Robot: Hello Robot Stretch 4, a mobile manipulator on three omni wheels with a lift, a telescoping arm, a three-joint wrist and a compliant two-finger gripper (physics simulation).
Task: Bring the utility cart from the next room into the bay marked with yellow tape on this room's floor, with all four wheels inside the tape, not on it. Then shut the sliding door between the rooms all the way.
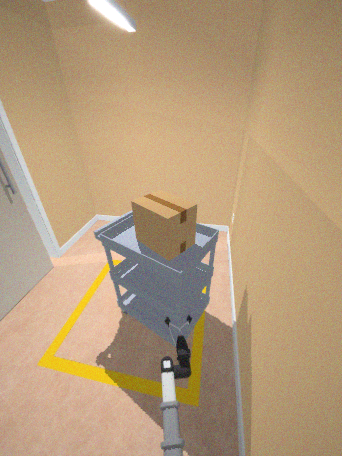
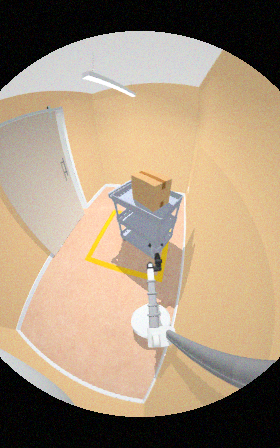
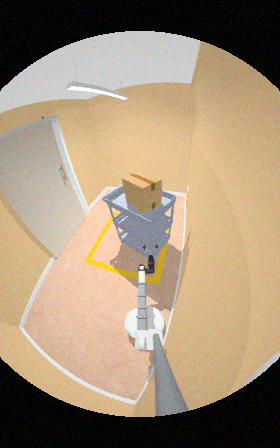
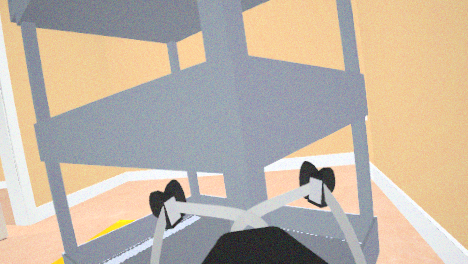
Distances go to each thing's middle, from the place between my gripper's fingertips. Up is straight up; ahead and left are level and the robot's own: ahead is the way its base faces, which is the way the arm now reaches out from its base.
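My hand is 300 mm short of the cardboard box [image 1: 165, 223], 50 mm to the right of it and 510 mm below it.
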